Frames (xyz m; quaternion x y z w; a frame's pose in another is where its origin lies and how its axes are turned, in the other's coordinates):
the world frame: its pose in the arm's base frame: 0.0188 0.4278 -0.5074 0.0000 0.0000 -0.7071 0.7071
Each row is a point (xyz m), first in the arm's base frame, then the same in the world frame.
Working: the arm's base frame: its pose in the world frame: 0.4278 -0.0188 0.5074 0.0000 0.0000 0.7071 0.7071

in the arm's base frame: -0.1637 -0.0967 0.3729
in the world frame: 0.5245 -0.1825 0.8803
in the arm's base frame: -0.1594 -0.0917 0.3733
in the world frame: 0.5195 -0.1782 0.8807
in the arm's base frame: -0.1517 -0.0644 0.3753
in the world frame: 0.4922 -0.1705 0.8827
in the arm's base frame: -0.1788 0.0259 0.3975
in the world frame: 0.4019 -0.1976 0.9049
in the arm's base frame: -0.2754 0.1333 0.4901
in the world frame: 0.2945 -0.2942 0.9975
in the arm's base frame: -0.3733 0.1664 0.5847
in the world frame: 0.2614 -0.3921 1.0921
